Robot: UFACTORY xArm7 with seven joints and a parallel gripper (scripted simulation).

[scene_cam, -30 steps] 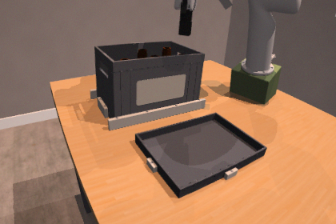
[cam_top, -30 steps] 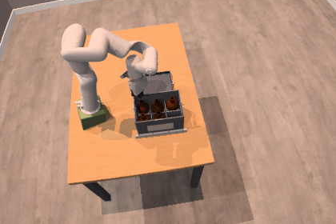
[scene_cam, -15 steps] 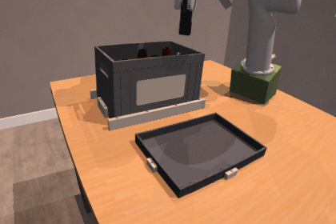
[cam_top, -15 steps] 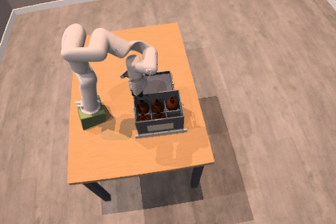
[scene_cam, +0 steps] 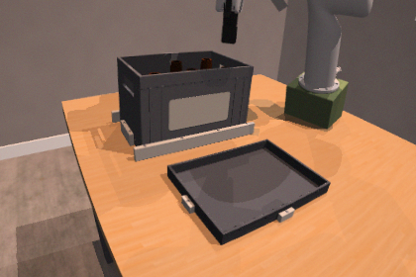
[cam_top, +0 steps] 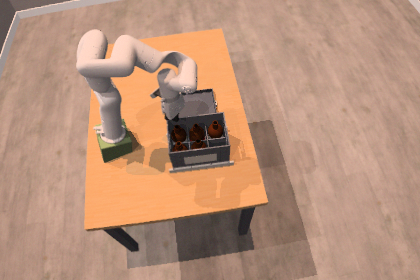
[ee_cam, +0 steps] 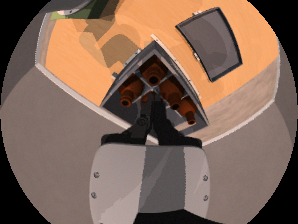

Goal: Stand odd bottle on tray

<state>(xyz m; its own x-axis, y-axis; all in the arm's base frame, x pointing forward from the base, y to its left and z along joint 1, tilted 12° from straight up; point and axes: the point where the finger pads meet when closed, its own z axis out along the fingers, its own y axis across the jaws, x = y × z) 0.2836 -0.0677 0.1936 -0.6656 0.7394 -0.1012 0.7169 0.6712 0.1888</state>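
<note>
The glass bottle lies 180 mm ahead of my hand, 10 mm to the right of it and 160 mm below it. The rest, counted from my hand: crate: 90 mm ahead, 50 mm to the right, 160 mm below; then dark tray: 90 mm ahead, 220 mm to the left, 230 mm below.
</note>
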